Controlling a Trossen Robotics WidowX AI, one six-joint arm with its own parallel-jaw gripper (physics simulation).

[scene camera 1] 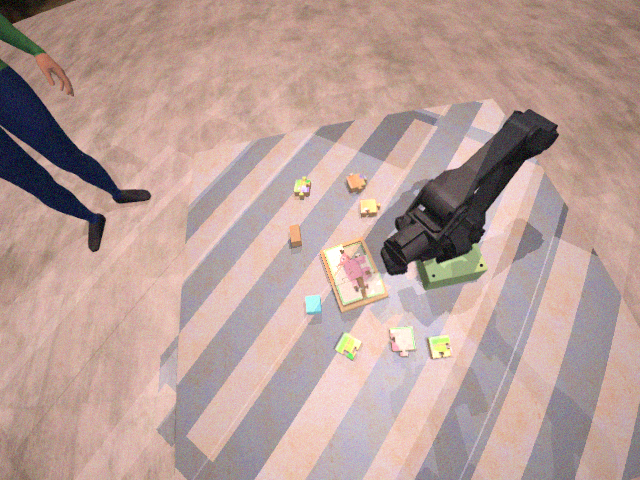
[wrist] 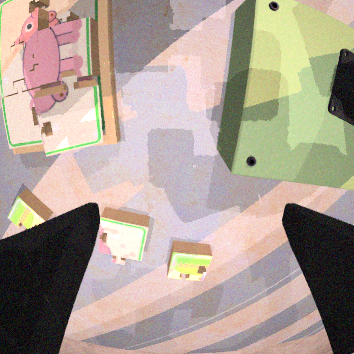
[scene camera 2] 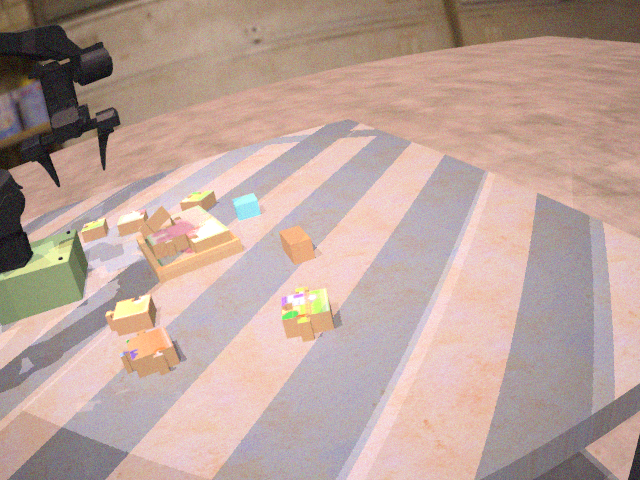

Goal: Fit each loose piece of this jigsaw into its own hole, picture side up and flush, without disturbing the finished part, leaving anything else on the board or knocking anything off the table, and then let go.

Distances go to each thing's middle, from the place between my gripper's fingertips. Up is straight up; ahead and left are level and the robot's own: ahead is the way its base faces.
Scene:
Right now the wooden jigsaw board [scene camera 2: 166, 268] is 16 cm ahead of my hand, 6 cm to the right of it and 15 cm below it.

